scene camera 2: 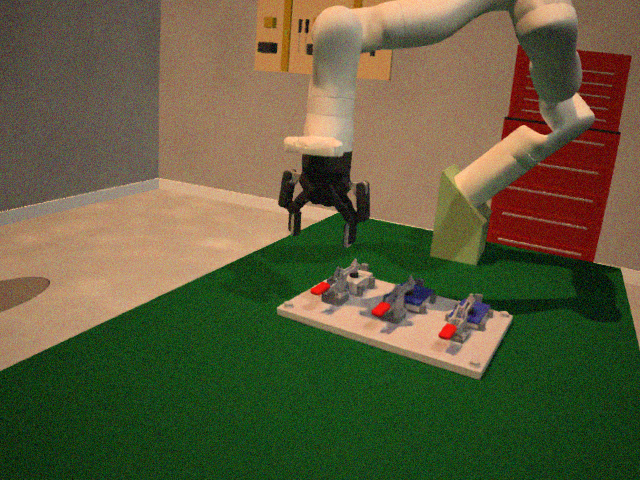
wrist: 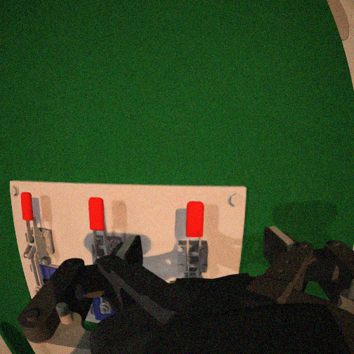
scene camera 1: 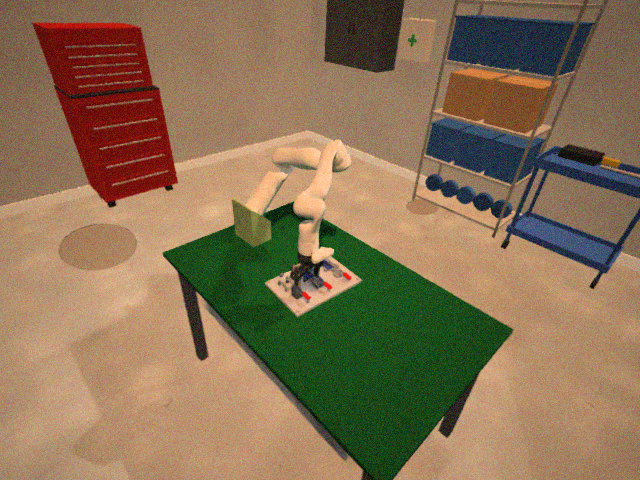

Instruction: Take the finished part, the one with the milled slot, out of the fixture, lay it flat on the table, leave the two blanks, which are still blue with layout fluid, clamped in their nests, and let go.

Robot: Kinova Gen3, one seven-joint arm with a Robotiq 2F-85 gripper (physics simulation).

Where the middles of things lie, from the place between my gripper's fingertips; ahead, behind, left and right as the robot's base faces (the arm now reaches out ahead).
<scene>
The red clamp handle [wrist: 194,209] is 3 cm behind my hand and 8 cm below it. From my hand the other things lie so: fixture plate [scene camera 2: 416,337]: 9 cm behind, 11 cm to the left, 13 cm below.
</scene>
